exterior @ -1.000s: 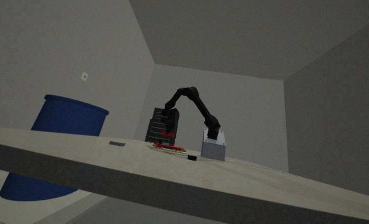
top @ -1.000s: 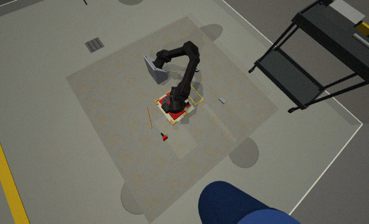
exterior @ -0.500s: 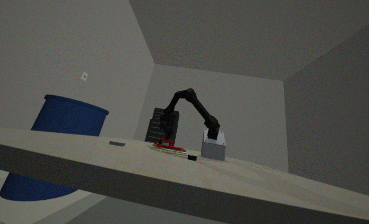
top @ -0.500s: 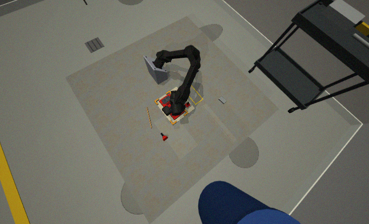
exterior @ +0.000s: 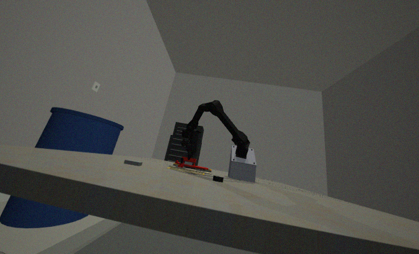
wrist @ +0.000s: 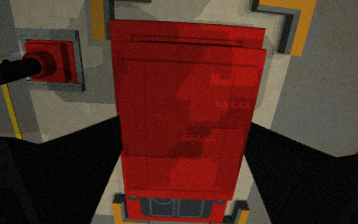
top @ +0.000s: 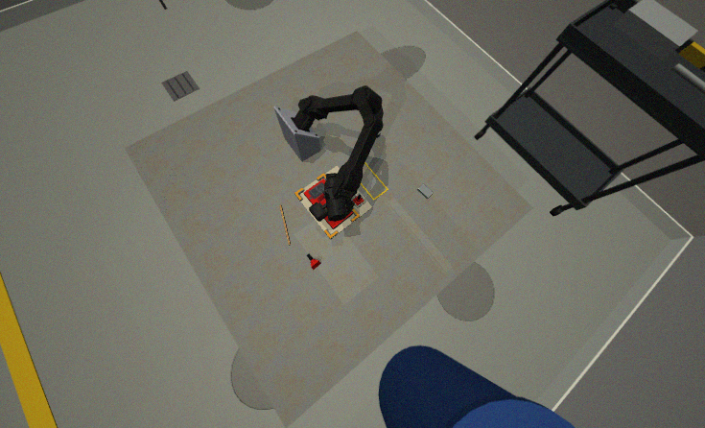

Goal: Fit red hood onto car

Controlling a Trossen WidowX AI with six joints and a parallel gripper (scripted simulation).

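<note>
The grey engine block is 30 mm below my gripper tip and 10 mm to the left of it. Round my gripper tip: red hood: 10 mm above; then thin orange rod: 200 mm to the right, 60 mm behind, 50 mm below.
</note>
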